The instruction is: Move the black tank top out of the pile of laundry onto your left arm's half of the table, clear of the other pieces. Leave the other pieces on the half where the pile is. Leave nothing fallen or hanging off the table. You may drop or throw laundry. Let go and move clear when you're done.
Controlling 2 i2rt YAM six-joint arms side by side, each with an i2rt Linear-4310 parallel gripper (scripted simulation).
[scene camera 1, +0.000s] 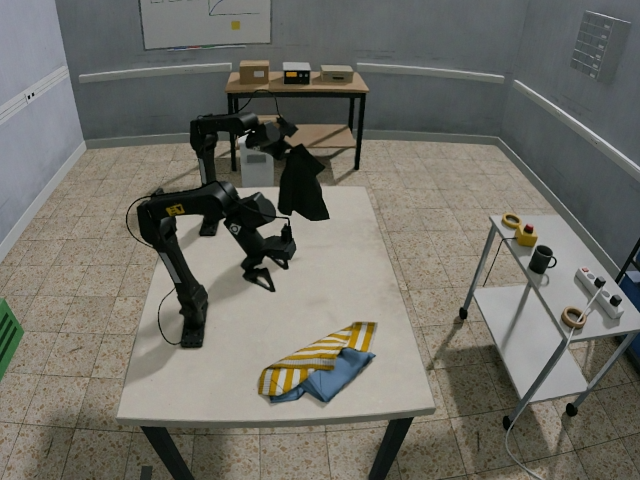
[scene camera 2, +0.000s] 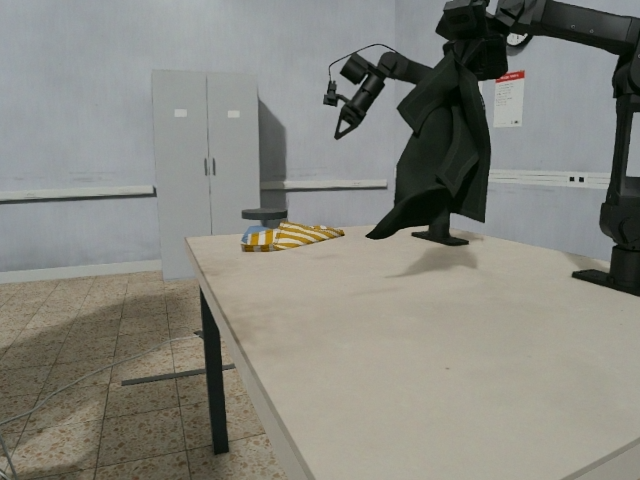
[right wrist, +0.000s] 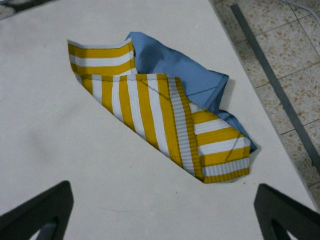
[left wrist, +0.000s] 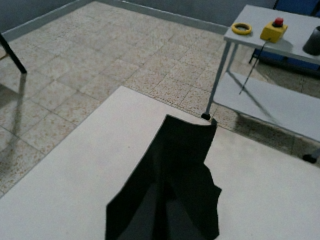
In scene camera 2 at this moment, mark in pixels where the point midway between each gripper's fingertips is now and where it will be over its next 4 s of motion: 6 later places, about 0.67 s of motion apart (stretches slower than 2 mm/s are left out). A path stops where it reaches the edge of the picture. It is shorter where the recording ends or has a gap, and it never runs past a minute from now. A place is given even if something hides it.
The left gripper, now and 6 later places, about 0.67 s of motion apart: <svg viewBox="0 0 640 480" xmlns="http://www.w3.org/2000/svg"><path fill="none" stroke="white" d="M457 74L470 68L475 66L480 73L466 127L459 192L463 251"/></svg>
The right gripper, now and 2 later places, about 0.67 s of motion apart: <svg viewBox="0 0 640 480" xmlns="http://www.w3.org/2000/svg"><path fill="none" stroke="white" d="M336 137L316 119L316 94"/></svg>
